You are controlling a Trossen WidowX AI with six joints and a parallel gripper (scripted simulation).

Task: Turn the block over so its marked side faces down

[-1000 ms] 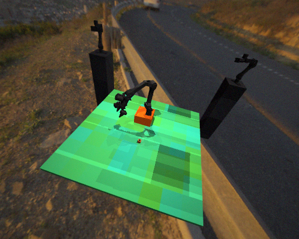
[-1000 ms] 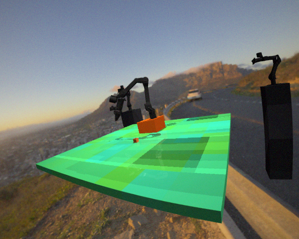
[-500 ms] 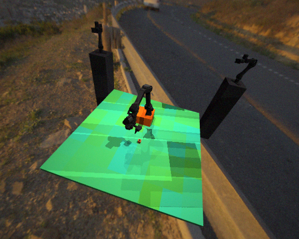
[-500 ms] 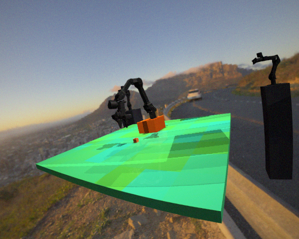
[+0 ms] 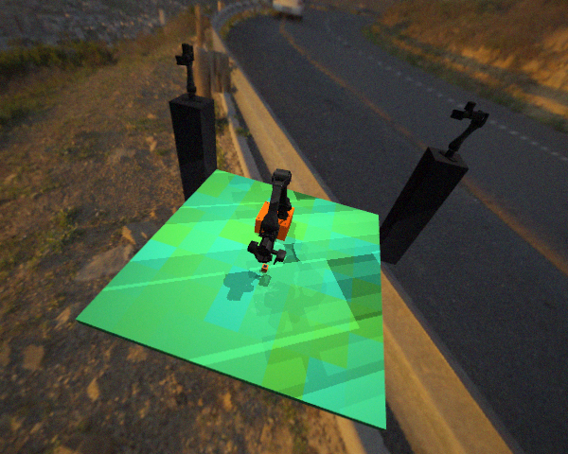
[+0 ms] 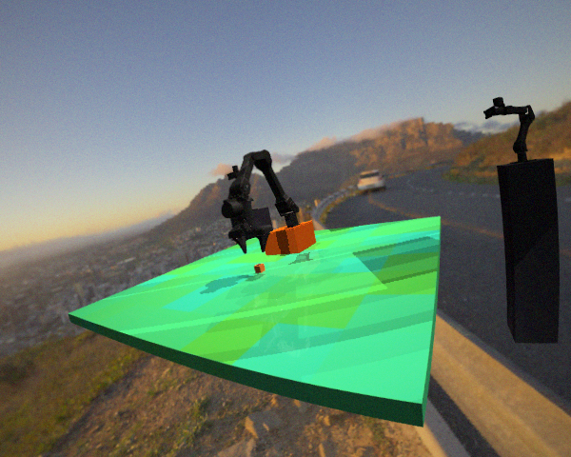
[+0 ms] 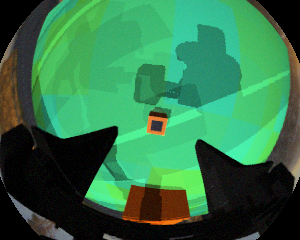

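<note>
The orange block is 1 cm behind my gripper tip and 6 cm below it.
</note>
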